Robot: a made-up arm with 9 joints. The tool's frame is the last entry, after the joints. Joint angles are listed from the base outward. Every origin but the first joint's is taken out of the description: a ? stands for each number. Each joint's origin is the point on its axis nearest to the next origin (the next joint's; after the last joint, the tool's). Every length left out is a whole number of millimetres.
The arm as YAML. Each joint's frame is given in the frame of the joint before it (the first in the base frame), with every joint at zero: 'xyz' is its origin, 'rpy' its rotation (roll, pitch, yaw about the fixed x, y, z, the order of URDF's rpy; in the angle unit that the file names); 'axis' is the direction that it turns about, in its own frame. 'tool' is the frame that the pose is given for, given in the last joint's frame.
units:
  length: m
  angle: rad
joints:
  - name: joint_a
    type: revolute
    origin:
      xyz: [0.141, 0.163, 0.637]
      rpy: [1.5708, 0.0, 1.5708]
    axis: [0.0, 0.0, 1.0]
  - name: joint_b
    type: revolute
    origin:
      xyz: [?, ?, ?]
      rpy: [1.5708, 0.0, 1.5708]
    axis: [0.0, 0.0, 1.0]
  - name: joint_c
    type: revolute
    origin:
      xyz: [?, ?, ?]
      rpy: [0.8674, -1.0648, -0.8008]
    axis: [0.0, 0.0, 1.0]
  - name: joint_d
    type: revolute
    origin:
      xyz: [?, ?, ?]
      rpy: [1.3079, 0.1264, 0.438]
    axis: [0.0, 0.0, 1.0]
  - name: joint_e
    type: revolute
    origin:
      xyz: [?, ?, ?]
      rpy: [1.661, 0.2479, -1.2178]
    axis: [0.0, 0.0, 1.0]
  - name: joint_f
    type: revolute
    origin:
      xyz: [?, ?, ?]
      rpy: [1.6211, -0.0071, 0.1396]
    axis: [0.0, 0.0, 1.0]
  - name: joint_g
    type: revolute
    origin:
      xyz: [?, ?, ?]
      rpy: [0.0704, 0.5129, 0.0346]
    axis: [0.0, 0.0, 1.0]
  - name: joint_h
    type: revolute
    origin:
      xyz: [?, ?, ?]
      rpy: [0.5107, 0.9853, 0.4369]
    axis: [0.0, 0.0, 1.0]
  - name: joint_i
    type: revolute
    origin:
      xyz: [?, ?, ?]
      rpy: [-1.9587, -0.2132, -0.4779]
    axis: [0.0, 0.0, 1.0]
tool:
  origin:
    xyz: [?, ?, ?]
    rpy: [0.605, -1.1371, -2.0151]
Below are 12 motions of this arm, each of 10 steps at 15 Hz.
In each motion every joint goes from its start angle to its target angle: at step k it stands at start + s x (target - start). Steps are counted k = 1, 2, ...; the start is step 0. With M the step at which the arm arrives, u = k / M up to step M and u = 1 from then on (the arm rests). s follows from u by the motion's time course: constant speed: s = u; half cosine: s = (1 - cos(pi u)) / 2; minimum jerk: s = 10 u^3 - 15 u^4 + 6 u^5.
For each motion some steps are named. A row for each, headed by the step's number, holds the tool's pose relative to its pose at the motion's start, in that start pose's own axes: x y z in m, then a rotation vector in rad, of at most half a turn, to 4 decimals.
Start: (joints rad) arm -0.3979 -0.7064 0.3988 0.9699 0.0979 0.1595 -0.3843 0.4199 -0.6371
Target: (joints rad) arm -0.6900 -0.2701 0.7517 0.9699 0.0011 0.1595 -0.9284 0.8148 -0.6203
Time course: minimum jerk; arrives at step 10
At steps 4, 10:
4: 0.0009 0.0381 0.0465 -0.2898 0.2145 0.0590
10: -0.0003 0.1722 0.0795 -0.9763 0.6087 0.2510

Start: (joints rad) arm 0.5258 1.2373 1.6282 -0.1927 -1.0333 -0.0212 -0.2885 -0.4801 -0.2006
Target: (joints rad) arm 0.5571 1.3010 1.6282 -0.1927 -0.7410 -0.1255 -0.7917 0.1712 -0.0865
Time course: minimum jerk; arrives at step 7
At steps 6, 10:
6: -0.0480 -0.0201 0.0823 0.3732 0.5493 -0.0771
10: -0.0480 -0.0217 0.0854 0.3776 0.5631 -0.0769

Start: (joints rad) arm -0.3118 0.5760 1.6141 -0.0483 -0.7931 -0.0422 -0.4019 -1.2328 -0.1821
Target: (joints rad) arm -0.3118 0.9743 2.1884 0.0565 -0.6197 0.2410 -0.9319 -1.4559 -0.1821
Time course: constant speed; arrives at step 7
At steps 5, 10:
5: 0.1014 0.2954 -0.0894 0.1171 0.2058 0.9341
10: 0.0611 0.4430 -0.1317 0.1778 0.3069 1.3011

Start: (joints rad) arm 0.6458 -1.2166 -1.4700 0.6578 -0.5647 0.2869 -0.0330 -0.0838 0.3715
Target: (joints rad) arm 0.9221 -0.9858 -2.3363 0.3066 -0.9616 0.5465 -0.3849 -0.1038 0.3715
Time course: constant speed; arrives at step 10
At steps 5, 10:
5: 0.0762 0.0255 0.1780 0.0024 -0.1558 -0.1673
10: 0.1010 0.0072 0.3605 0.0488 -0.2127 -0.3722

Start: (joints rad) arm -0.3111 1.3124 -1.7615 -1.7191 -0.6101 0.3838 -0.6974 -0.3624 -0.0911
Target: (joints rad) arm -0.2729 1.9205 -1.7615 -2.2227 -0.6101 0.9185 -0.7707 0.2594 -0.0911
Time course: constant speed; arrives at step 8
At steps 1, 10:
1: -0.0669 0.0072 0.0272 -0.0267 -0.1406 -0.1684
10: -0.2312 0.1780 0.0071 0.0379 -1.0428 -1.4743

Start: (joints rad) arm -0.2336 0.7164 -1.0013 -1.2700 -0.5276 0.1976 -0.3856 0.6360 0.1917
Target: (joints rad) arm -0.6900 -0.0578 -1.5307 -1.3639 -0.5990 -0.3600 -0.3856 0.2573 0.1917
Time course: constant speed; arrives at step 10
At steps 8, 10:
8: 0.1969 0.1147 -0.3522 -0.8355 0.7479 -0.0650
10: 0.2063 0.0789 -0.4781 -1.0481 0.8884 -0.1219

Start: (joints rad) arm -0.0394 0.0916 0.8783 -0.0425 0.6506 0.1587 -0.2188 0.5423 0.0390
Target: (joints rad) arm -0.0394 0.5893 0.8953 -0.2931 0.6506 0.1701 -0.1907 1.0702 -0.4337
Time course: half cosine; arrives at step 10
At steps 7, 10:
7: -0.1131 0.2361 0.0906 -0.5941 -0.1038 -0.6109
10: -0.1215 0.3155 0.0917 -0.7476 -0.1209 -0.7643

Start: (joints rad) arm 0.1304 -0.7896 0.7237 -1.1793 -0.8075 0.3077 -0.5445 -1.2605 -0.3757
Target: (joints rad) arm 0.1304 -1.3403 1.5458 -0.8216 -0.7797 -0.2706 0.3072 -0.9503 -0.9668
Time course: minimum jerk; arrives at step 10
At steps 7, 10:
7: -0.3574 0.3056 0.0498 -0.4204 -0.5609 -0.7094
10: -0.3992 0.4078 0.0416 -0.5146 -0.6276 -0.8594

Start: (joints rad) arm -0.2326 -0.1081 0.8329 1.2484 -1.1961 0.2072 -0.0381 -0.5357 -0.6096
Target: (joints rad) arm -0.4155 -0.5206 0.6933 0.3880 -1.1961 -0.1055 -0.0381 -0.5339 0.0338
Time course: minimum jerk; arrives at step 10
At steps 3, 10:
3: 0.0049 -0.0612 -0.0244 0.1015 0.0427 -0.1389
10: -0.1463 -0.3251 -0.1874 0.9257 -0.0549 -0.8196

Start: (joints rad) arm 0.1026 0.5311 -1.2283 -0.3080 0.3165 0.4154 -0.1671 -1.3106 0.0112
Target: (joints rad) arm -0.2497 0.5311 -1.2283 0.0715 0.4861 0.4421 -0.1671 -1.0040 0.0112
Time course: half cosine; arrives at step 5
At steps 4, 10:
4: -0.1255 0.1623 -0.2051 0.4296 0.2913 -0.2869
10: -0.1422 0.1829 -0.2151 0.4663 0.3333 -0.3228

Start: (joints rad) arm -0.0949 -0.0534 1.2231 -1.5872 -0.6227 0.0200 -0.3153 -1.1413 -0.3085
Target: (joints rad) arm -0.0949 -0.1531 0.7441 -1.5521 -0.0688 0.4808 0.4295 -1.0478 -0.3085
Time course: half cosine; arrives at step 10
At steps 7, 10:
7: -0.1606 0.2331 0.0249 -0.8398 -0.4556 -0.5843
10: -0.1842 0.3021 -0.0161 -1.0571 -0.5846 -0.7415

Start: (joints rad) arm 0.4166 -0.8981 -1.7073 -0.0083 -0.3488 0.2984 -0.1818 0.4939 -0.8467
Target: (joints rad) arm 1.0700 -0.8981 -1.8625 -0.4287 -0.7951 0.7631 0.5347 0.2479 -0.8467
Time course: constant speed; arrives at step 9
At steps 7, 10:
7: -0.1799 0.0404 -0.1381 0.6081 -0.4427 -0.6920
10: -0.1734 0.0760 -0.1511 0.7577 -0.5369 -0.9022

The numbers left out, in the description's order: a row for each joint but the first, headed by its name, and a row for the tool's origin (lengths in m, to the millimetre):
joint_b: 0.079 0.009 0.0
joint_c: -0.164 0.224 0.0
joint_d: 0.311 -0.161 0.0
joint_e: -0.138 -0.272 0.0
joint_f: 0.003 0.218 0.0
joint_g: -0.233 0.181 0.0
joint_h: 0.065 0.017 0.0
joint_i: -0.096 -0.294 0.0
tool: -0.242 -0.043 0.0

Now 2 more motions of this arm.
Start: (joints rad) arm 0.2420 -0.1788 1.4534 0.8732 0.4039 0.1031 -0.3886 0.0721 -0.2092
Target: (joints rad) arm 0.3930 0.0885 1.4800 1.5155 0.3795 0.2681 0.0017 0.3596 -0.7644
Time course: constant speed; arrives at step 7
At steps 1, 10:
1: -0.0275 0.0191 -0.0032 -0.0928 0.0550 -0.1411
10: -0.1011 0.2408 0.0006 -0.8249 0.5124 -0.8233

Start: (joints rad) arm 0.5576 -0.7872 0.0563 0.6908 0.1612 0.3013 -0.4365 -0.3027 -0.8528
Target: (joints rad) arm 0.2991 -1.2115 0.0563 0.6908 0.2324 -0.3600 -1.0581 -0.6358 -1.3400
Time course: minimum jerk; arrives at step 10
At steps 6, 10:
6: 0.3422 -0.0447 -0.1775 0.5225 -0.0049 0.6685
10: 0.4730 0.0751 -0.2689 0.8409 -0.1311 0.9159

